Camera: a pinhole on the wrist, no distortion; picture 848 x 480 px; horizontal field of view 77.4 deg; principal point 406.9 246.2 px. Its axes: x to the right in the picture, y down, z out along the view. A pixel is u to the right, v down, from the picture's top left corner.
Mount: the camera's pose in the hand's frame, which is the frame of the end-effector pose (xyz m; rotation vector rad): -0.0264 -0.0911 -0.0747 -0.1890 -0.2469 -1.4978
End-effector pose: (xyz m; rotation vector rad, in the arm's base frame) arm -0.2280 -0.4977 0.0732 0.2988 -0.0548 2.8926
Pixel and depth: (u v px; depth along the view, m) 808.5 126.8 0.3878
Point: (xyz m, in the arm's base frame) 0.0193 -0.2816 0.4219
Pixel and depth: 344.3 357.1 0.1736
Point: -0.2066 -0.4821 0.1591
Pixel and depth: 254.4 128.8 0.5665
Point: -0.0172 -0.7724 0.4435
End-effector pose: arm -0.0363 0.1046 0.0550 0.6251 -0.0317 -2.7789
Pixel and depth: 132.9 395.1 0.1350
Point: -0.0487 0.0877 0.0889
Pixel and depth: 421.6 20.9 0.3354
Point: 0.0134 0.1633 0.3526
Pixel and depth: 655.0 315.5 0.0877
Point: -0.0602 0.2096 0.0722
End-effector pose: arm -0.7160 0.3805 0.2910 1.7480 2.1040 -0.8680
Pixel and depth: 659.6 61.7 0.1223
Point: -0.8202 0.2786 0.3171
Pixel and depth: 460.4 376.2 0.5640
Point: -0.7996 0.1619 -0.1454
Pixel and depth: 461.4 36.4 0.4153
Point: -0.7496 0.0147 0.1548
